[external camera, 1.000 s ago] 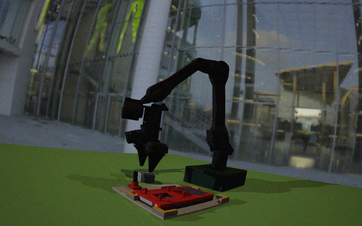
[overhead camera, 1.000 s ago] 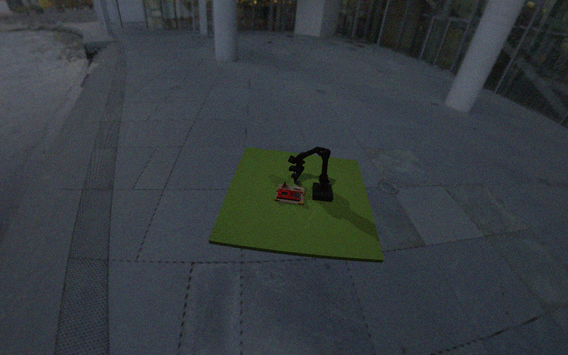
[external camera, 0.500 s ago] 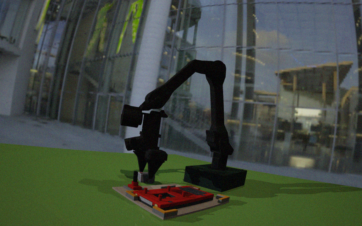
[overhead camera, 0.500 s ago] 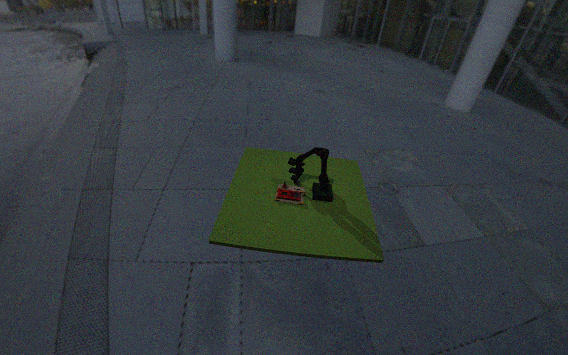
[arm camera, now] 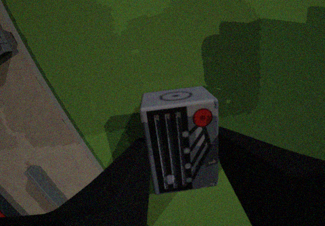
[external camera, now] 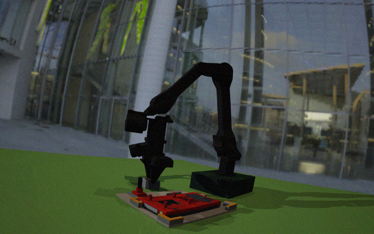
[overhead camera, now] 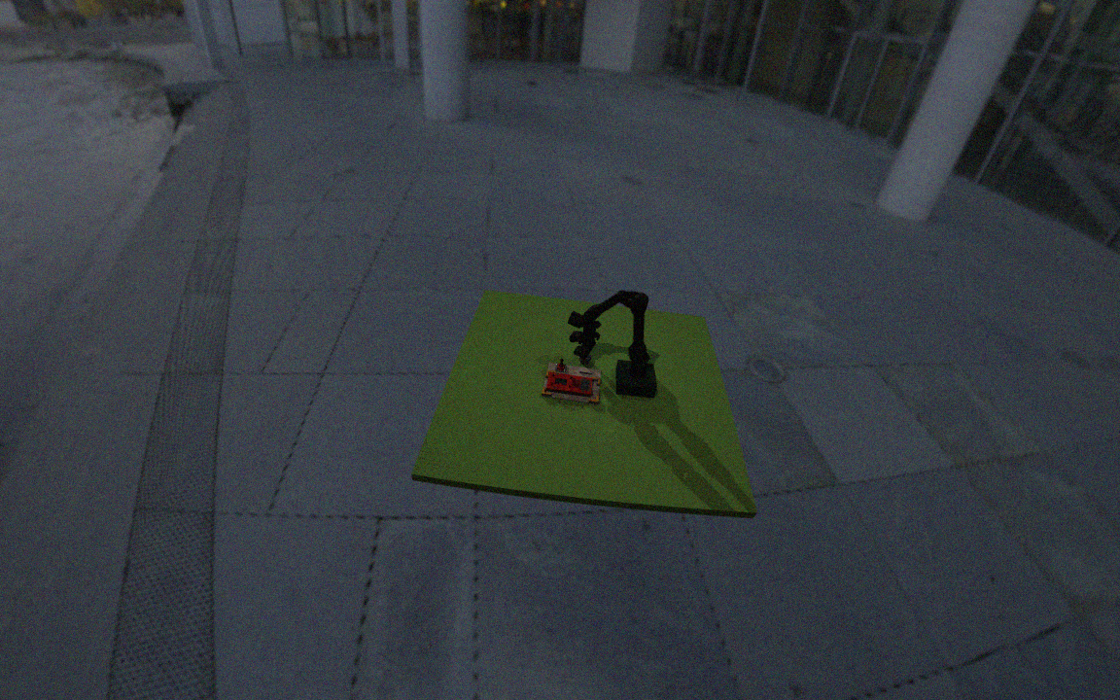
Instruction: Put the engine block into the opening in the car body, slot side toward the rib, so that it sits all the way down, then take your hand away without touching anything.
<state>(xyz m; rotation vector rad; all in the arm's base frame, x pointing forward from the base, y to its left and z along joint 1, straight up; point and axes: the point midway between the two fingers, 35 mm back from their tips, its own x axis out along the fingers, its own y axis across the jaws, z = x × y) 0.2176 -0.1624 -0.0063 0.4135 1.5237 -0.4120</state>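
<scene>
My gripper tip is 17 cm to the right of the grey baseplate, 9 cm short of it and 1 cm above it. From my gripper tip the other things lie so: engine block: 1 cm below.
</scene>
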